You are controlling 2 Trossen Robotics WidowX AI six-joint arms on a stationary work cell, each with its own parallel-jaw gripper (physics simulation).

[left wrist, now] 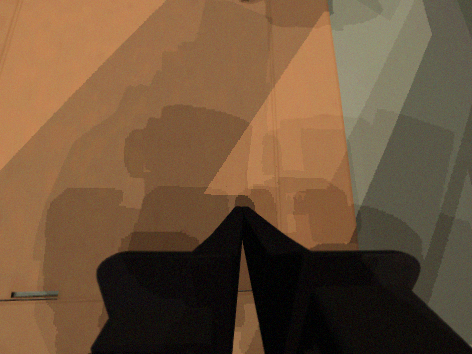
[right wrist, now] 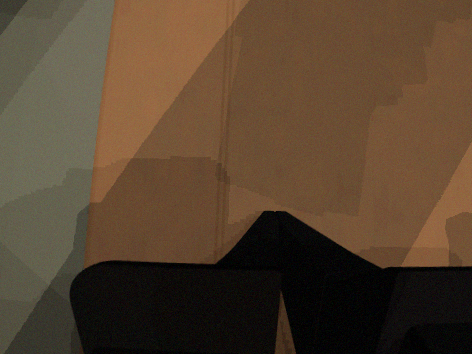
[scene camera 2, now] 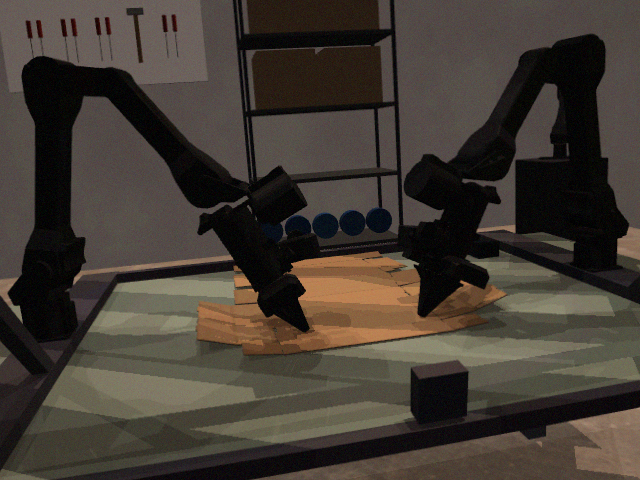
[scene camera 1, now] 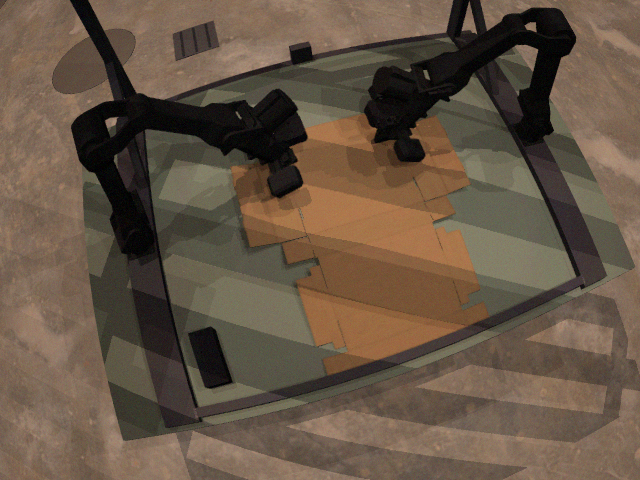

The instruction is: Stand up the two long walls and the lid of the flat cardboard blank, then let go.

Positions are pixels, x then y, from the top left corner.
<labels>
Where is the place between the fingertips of my left gripper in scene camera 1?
375, 141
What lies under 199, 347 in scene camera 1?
A black block.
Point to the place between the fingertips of my left gripper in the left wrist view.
241, 213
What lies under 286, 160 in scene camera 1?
My right gripper.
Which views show my right gripper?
The right wrist view, scene camera 2 and scene camera 1 only.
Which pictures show my left gripper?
The left wrist view, scene camera 2 and scene camera 1 only.
</labels>
